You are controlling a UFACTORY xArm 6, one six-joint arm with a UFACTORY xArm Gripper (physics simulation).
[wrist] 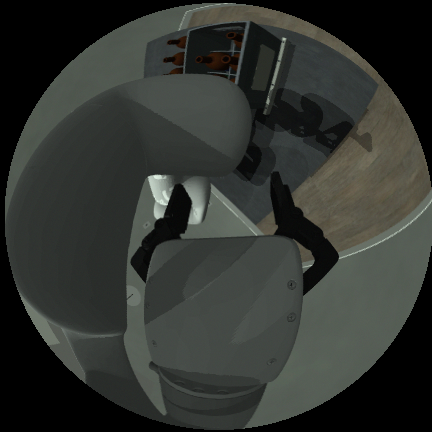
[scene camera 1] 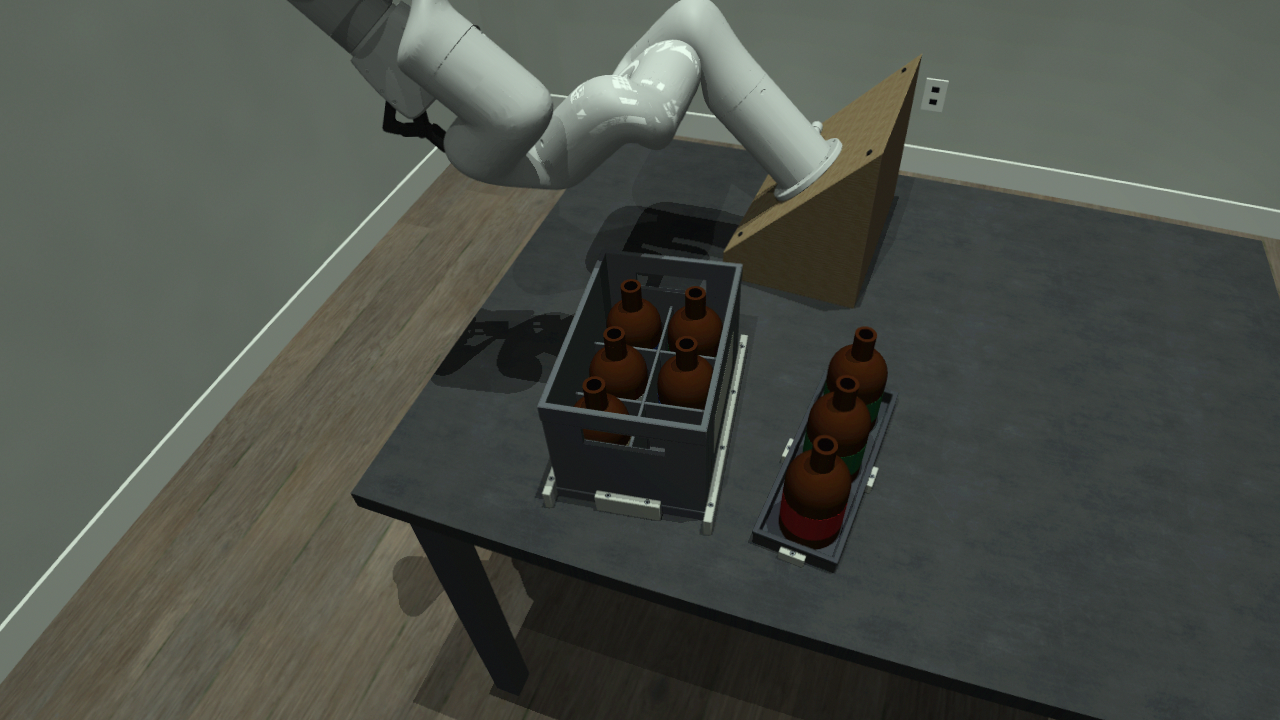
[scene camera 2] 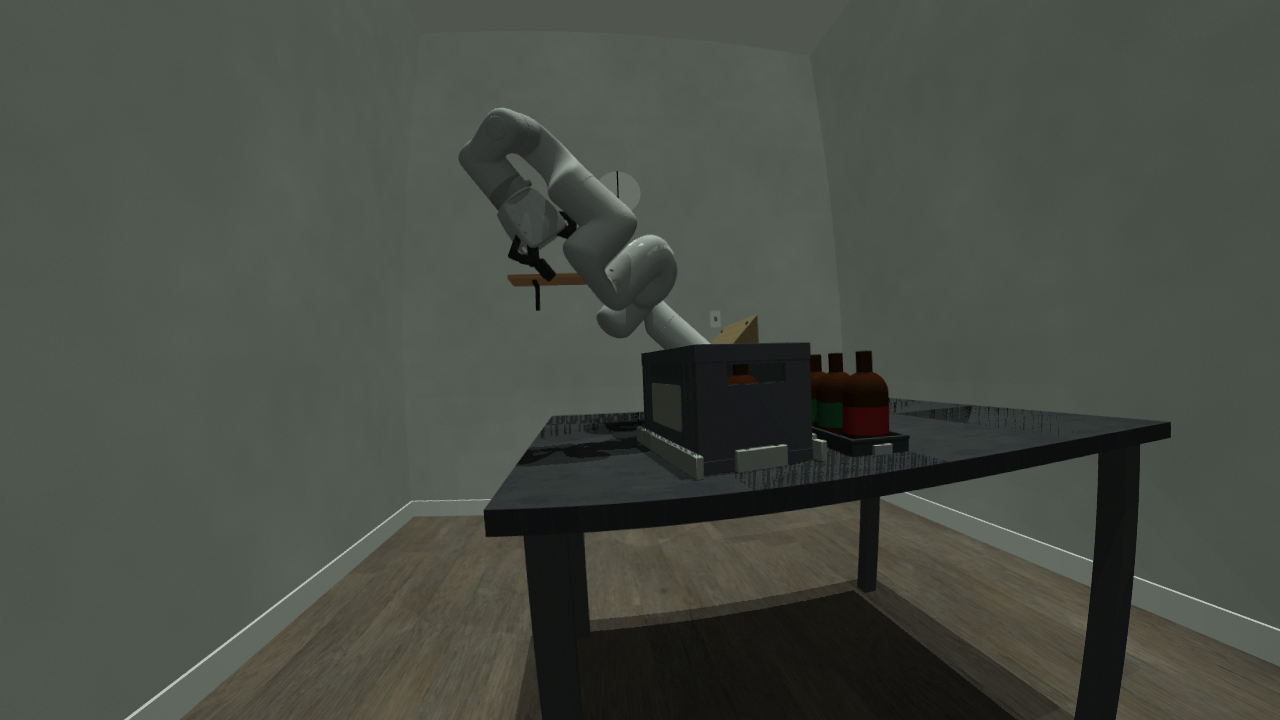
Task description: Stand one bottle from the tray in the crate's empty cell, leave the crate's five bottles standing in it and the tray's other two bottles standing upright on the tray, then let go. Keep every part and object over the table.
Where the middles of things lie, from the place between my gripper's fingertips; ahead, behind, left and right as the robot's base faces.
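The long strip [scene camera 1: 713, 497] is well to the left of my hand, a long way below it and slightly ahead of it, and going by their middles it's the nearest to my hand of the things named here. As for the red-labelled bottle [scene camera 1: 817, 485], that's a long way to the left of my hand as well, far below it and a good bit ahead of it.
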